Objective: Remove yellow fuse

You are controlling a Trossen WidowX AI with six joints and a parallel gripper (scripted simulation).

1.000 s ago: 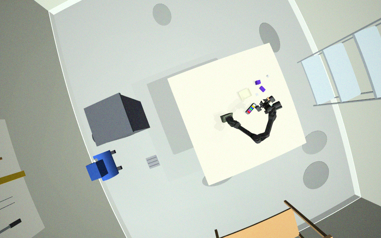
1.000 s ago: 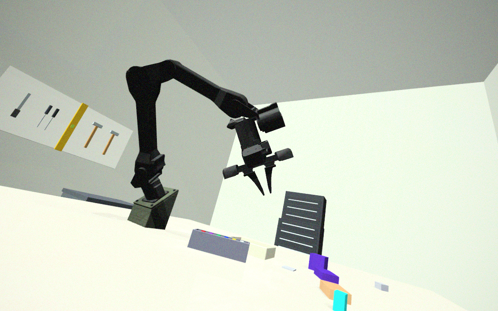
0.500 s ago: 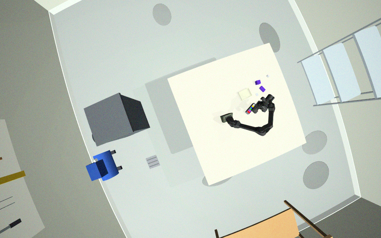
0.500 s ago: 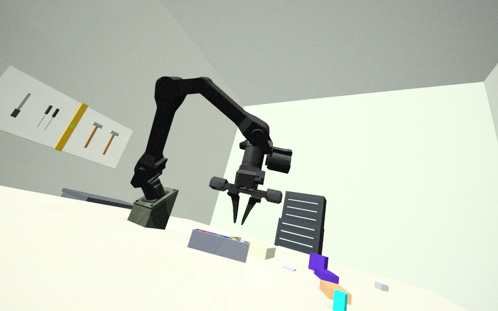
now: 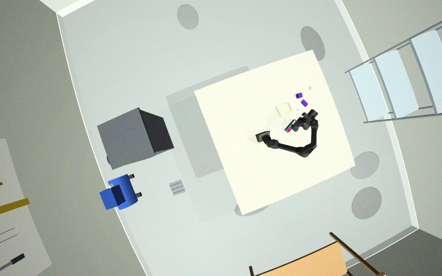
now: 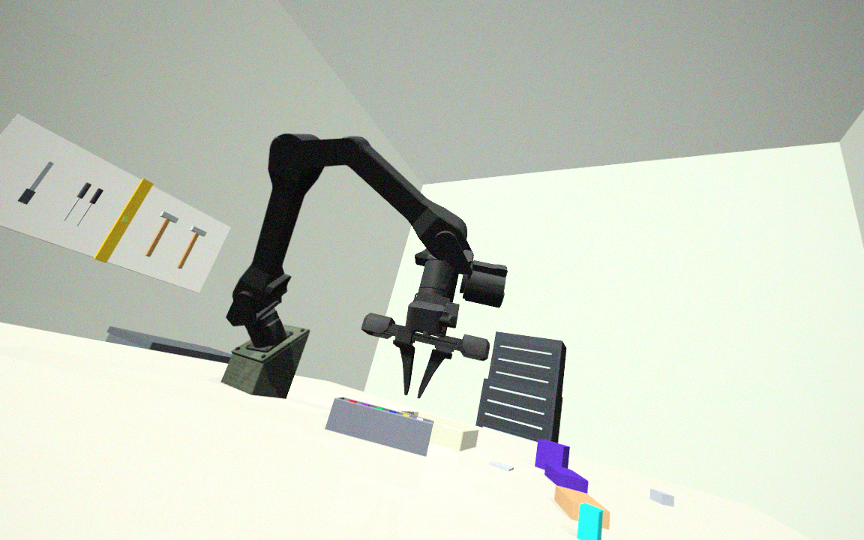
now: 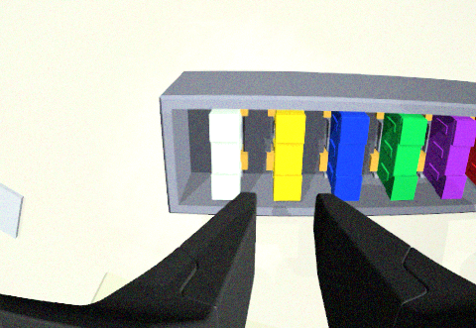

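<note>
Now: gripper tip 4 cm above the yellow fuse. Also, from my gripper tip: cream tray (2 cm behind, 16 cm to the left, 6 cm below); blue fuse (2 cm behind, 1 cm to the right, 4 cm below); white fuse (2 cm ahead, 1 cm to the left, 4 cm below).
</note>
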